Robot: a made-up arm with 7 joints. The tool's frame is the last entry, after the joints. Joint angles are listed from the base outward. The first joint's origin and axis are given. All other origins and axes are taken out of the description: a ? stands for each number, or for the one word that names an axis. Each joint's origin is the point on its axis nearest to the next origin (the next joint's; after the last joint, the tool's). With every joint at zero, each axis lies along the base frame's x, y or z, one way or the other. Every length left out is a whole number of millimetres.
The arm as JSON. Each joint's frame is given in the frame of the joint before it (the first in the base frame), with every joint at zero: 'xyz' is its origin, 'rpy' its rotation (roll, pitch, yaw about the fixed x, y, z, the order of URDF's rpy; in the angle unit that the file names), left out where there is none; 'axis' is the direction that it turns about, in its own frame. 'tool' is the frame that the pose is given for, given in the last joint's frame.
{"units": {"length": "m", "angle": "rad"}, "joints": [
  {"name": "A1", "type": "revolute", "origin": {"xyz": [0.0, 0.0, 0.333]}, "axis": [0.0, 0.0, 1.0]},
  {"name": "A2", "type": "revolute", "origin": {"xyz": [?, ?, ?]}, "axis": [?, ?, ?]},
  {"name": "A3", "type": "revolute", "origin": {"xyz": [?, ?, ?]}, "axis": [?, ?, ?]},
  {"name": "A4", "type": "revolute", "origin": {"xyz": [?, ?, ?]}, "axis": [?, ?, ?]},
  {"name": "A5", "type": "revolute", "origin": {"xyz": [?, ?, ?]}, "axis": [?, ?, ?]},
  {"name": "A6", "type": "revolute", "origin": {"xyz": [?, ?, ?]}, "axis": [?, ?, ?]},
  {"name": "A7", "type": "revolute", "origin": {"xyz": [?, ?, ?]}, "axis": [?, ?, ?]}
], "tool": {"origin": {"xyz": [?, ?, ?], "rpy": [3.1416, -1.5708, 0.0]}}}
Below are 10 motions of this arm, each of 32 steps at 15 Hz.
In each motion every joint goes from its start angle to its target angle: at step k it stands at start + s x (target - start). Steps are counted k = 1, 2, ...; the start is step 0. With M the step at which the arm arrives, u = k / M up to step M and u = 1 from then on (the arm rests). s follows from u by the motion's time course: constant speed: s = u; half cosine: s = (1 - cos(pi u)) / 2; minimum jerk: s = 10 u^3 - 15 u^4 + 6 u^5.
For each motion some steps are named. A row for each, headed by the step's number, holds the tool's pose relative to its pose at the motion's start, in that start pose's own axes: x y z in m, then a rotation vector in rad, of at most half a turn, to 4 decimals.
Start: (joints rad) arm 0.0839 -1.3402 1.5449 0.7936 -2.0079 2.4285 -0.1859
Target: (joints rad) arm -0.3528 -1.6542 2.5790 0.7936 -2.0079 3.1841 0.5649
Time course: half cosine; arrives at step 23
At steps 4, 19, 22, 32:
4: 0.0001 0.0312 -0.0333 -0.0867 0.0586 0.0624
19: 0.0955 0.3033 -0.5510 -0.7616 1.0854 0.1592
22: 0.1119 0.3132 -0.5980 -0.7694 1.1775 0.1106
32: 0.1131 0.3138 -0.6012 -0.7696 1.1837 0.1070

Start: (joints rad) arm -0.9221 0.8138 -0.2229 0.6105 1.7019 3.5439 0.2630
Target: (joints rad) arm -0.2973 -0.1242 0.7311 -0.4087 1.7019 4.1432 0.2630
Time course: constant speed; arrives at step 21
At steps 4, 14, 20, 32:
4: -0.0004 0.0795 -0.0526 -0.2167 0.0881 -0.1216
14: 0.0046 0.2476 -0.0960 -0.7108 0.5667 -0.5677
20: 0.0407 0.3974 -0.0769 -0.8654 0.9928 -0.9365
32: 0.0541 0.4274 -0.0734 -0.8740 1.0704 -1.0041

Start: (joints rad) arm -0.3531 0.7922 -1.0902 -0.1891 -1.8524 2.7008 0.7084
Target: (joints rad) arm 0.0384 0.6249 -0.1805 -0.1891 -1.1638 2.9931 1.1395
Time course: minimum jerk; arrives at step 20
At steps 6, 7, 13, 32:
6: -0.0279 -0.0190 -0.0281 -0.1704 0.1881 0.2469
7: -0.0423 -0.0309 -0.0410 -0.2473 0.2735 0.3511
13: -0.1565 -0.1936 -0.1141 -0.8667 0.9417 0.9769
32: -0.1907 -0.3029 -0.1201 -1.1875 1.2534 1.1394

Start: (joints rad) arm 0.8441 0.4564 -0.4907 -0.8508 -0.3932 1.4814 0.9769
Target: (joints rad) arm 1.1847 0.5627 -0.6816 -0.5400 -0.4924 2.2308 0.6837
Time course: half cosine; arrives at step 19
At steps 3, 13, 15, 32:
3: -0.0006 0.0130 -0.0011 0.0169 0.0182 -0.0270
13: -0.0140 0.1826 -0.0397 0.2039 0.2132 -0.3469
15: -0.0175 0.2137 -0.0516 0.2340 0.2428 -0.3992
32: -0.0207 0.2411 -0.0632 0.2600 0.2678 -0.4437

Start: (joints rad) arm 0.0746 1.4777 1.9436 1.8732 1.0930 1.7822 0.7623
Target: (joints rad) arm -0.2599 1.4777 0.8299 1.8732 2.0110 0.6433 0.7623
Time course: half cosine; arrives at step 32
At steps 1, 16, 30, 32:
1: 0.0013 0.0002 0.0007 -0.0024 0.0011 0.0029
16: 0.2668 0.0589 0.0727 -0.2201 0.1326 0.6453
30: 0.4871 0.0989 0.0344 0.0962 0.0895 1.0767
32: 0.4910 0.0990 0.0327 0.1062 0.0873 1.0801

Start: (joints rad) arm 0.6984 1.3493 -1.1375 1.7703 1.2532 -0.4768 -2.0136
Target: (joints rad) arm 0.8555 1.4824 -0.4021 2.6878 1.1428 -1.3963 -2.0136
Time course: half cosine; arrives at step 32
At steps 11, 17, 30, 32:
11: -0.0924 -0.0486 0.1488 0.4467 0.2818 0.1724
17: -0.1456 -0.1632 0.2829 0.9226 0.5773 0.3641
30: -0.1628 -0.4083 0.3656 1.6087 1.0111 0.7247
32: -0.1627 -0.4138 0.3654 1.6224 1.0202 0.7340

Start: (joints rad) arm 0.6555 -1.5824 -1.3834 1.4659 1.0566 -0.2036 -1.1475
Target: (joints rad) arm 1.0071 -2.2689 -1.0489 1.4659 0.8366 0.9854 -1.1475
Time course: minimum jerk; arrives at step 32
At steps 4, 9, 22, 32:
4: 0.0059 -0.0031 0.0061 -0.0203 -0.0081 -0.0032
9: 0.0480 -0.0262 0.0546 -0.1760 -0.0682 -0.0355
22: 0.1623 -0.1170 0.3660 -0.9885 -0.3264 -0.4327
32: 0.1574 -0.1218 0.4502 -1.1706 -0.3729 -0.5929

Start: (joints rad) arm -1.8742 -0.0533 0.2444 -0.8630 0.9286 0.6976 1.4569
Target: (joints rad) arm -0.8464 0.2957 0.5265 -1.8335 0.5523 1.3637 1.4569
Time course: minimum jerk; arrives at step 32
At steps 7, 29, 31, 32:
7: -0.0212 -0.0452 -0.0471 0.1666 -0.0329 0.0013
29: 0.0132 0.1192 -0.8589 2.3789 0.4448 0.1616
31: 0.0128 0.1251 -0.8623 2.3941 0.4558 0.1621
32: 0.0128 0.1254 -0.8625 2.3947 0.4563 0.1621

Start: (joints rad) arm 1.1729 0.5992 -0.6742 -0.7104 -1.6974 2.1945 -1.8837
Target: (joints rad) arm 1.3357 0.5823 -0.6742 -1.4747 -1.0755 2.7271 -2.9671
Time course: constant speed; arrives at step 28
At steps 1, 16, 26, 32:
1: -0.0097 -0.0065 -0.0083 0.0003 -0.0357 -0.0333
16: -0.1301 -0.0703 -0.1659 0.1311 -0.5903 -0.6190
26: -0.1803 -0.0776 -0.2877 0.3596 -0.9578 -1.0673
32: -0.1874 -0.0760 -0.3120 0.4195 -1.0298 -1.1585

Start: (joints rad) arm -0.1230 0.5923 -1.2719 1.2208 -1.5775 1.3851 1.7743
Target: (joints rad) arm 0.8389 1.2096 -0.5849 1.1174 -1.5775 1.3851 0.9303
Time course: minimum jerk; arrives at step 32
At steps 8, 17, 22, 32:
8: -0.0069 -0.0067 0.0026 0.1061 -0.0634 0.0337
17: -0.0383 0.0272 0.0428 0.5307 -0.2282 0.2379
22: -0.0909 0.0862 0.0980 0.7075 -0.2552 0.3961
32: -0.1566 0.1350 0.1460 0.7865 -0.2572 0.5163

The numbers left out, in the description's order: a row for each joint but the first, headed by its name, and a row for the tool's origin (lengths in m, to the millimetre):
A2: xyz 0.0 -0.079 0.0, axis 0.0 -1.0 0.0
A3: xyz 0.0 0.0 0.595, axis 0.0 0.0 1.0
A4: xyz 0.031 0.073 0.0, axis 0.0 1.0 0.0
A5: xyz -0.021 0.0 0.482, axis 0.0 0.0 1.0
A6: xyz 0.0 -0.097 0.0, axis 0.0 -1.0 0.0
A7: xyz 0.011 0.0 0.08, axis 1.0 0.0 0.0
tool: xyz 0.0 0.0 0.0

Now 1 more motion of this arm.
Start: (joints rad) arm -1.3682 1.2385 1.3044 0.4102 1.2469 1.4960 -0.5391
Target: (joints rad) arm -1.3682 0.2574 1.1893 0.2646 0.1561 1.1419 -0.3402
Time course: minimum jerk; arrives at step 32
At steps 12, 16, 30, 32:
12: 0.1561 0.2449 -0.0455 -0.2057 0.0122 -0.1544
16: 0.2544 0.4396 -0.1344 -0.4132 -0.0307 -0.2601
30: 0.3631 0.8079 -0.4586 -0.9560 -0.2844 -0.3825
32: 0.3633 0.8093 -0.4603 -0.9586 -0.2860 -0.3826

